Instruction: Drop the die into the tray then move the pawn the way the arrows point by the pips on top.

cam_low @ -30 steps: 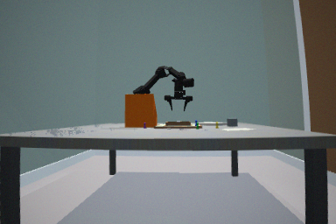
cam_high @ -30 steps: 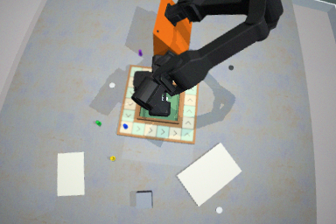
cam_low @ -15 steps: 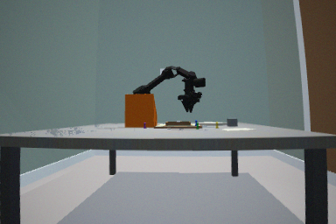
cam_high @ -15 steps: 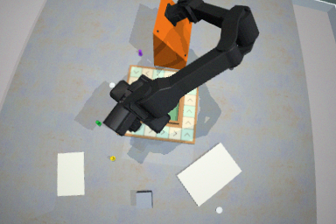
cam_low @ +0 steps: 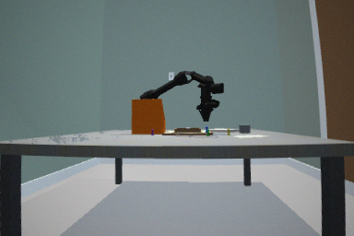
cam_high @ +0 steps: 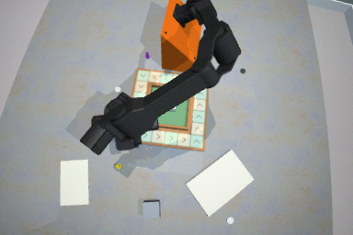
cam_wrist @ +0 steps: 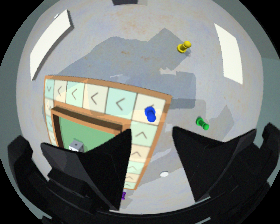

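The blue pawn is 5 cm below my gripper tip. The rest, counted from my gripper tip: green pawn 1 cm ahead, 10 cm to the right, 6 cm below; then yellow pawn 12 cm ahead, 2 cm to the right, 6 cm below; then green dice tray 12 cm behind, 10 cm to the left, 7 cm below.
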